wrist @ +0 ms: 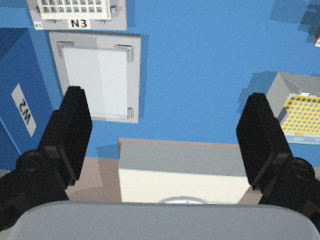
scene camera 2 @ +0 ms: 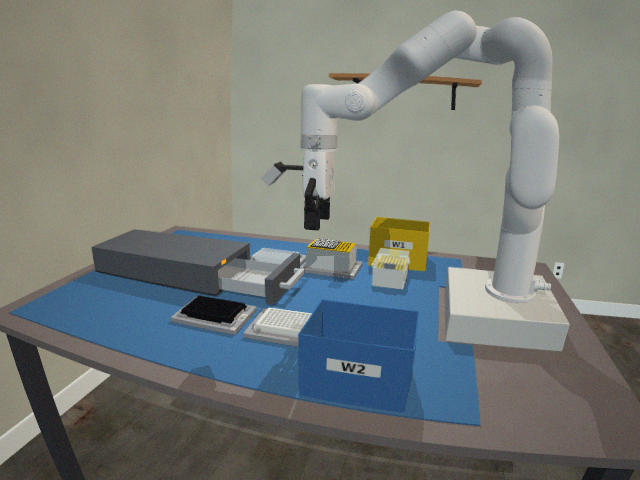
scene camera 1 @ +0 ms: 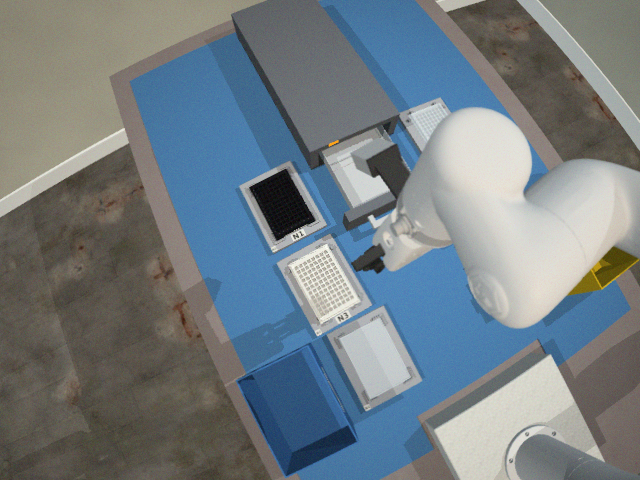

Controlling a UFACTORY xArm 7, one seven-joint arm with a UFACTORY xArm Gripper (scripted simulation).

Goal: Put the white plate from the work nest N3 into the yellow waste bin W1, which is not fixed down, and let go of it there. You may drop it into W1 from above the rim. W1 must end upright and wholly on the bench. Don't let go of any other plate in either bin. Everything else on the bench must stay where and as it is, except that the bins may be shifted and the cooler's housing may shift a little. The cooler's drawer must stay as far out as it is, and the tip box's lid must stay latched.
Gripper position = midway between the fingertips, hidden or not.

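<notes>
There is my gripper [scene camera 1: 400,247], and the same gripper [scene camera 2: 317,224] appears in the second view as well, while the wrist view has my gripper [wrist: 166,108] too. I also see a white plate [scene camera 1: 319,275]; scene camera 2 shows that plate [scene camera 2: 277,321] as well. And then there is a yellow bin W1 [scene camera 2: 416,242].
</notes>
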